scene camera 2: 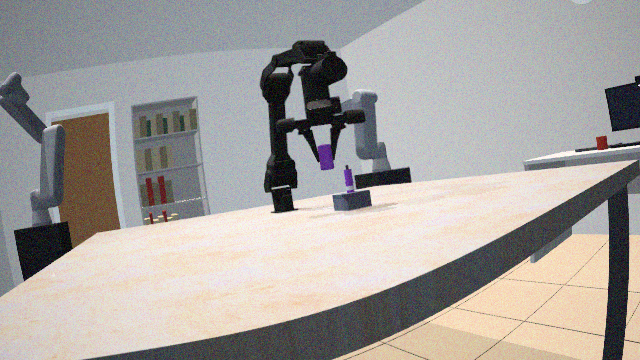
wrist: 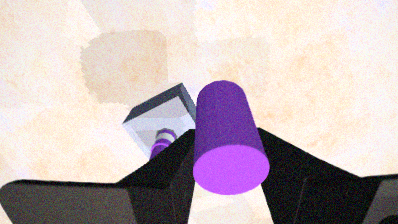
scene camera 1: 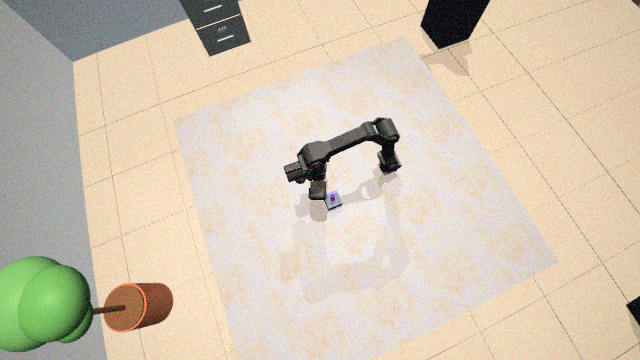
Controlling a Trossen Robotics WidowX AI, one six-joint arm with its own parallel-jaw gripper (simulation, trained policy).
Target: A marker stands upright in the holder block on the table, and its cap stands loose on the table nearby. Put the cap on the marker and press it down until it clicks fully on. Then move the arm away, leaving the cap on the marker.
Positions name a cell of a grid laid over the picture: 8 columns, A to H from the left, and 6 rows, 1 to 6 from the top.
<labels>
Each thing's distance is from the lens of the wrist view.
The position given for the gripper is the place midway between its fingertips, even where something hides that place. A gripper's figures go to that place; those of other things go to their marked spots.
gripper (wrist: E4): 0.11 m
purple cap (wrist: E5): 0.07 m
</labels>
